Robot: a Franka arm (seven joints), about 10 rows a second.
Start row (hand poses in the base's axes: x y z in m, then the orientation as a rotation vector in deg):
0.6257, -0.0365, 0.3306, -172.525, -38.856, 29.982
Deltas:
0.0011, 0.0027, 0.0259, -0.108, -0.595, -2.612
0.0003, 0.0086, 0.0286, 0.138, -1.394, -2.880
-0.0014, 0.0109, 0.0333, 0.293, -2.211, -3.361
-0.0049, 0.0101, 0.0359, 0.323, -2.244, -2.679
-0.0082, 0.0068, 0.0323, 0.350, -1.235, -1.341
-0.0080, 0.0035, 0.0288, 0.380, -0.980, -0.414
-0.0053, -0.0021, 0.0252, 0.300, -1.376, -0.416
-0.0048, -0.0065, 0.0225, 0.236, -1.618, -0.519
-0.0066, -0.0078, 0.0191, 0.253, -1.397, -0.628
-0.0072, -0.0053, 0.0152, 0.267, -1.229, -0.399
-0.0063, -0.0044, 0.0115, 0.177, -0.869, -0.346
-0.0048, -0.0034, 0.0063, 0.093, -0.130, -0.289
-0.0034, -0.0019, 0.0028, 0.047, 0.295, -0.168
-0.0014, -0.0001, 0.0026, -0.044, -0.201, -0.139
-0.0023, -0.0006, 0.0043, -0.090, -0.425, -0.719
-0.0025, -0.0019, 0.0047, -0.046, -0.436, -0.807
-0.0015, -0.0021, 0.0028, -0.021, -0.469, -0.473
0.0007, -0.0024, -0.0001, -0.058, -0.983, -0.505
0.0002, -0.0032, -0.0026, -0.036, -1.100, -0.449
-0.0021, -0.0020, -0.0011, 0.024, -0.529, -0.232
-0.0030, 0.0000, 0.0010, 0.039, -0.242, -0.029
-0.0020, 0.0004, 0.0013, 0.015, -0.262, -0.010
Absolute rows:
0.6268, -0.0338, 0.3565, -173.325, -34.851, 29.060
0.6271, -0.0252, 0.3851, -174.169, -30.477, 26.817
0.6257, -0.0143, 0.4184, -175.071, -25.397, 23.257
0.6208, -0.0042, 0.4543, -175.698, -21.366, 19.652
0.6126, 0.0026, 0.4866, -175.796, -19.363, 17.623
0.6046, 0.0061, 0.5154, -175.700, -18.784, 16.015
0.5993, 0.0040, 0.5406, -175.755, -18.216, 13.826
0.5945, -0.0025, 0.5631, -175.901, -17.497, 11.279
0.5879, -0.0103, 0.5822, -175.962, -16.597, 9.063
0.5807, -0.0156, 0.5974, -175.932, -16.040, 7.114
0.5744, -0.0200, 0.6089, -175.915, -15.547, 5.736
0.5696, -0.0234, 0.6152, -175.870, -15.106, 5.508
0.5662, -0.0253, 0.6180, -175.802, -14.831, 5.944
0.5648, -0.0254, 0.6206, -175.885, -14.629, 5.637
0.5625, -0.0260, 0.6249, -176.094, -13.548, 4.966
0.5600, -0.0279, 0.6296, -176.259, -12.329, 4.267
0.5585, -0.0300, 0.6324, -176.366, -11.624, 3.528
0.5592, -0.0324, 0.6323, -176.549, -10.894, 2.000
0.5594, -0.0356, 0.6297, -176.697, -10.253, 0.290
0.5573, -0.0376, 0.6286, -176.722, -9.917, -0.537
0.5543, -0.0376, 0.6296, -176.697, -9.881, -0.915
0.5523, -0.0372, 0.6309, -176.694, -9.876, -1.321

